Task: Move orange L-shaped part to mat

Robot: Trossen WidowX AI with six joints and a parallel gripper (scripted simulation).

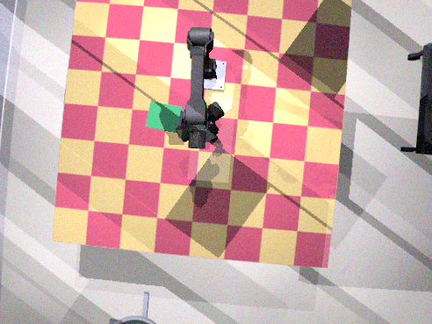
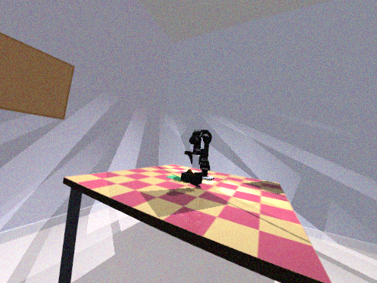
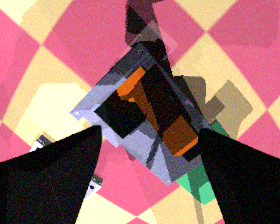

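The orange L-shaped part is 10 cm below my gripper tip, 1 cm to the right of it and 1 cm behind it. The rest, counted from my gripper tip: green mat (19 cm to the right, 16 cm below, 1 cm ahead).
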